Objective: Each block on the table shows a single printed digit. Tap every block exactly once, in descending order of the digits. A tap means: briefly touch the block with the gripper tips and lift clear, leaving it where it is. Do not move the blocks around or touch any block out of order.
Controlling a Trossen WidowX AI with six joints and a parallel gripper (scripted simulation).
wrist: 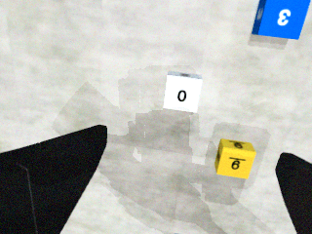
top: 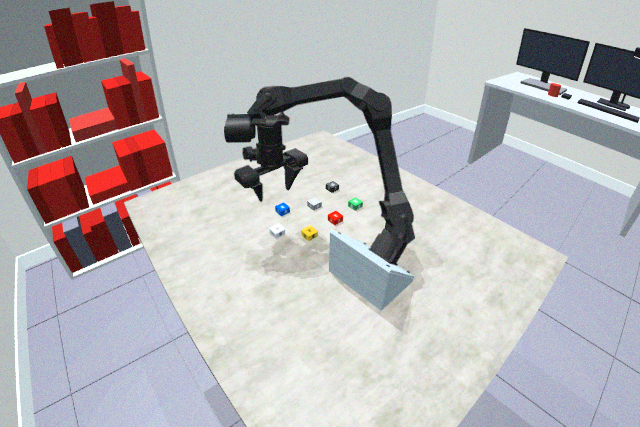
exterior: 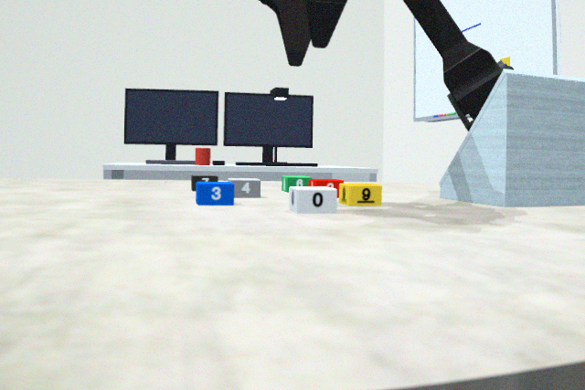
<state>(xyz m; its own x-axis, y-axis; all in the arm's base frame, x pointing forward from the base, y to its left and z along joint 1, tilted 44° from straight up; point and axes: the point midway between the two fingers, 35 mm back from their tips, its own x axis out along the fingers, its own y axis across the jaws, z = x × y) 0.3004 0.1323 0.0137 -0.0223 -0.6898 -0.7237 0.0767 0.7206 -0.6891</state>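
Right now my gripper tip is 7 cm past the yellow block, 5 cm to the left of it and 12 cm above it. Also, from my gripper tip: blue block: 6 cm ahead, 7 cm to the right, 12 cm below; white block: 1 cm behind, 1 cm to the left, 12 cm below; grey block: 2 cm ahead, 16 cm to the right, 12 cm below.
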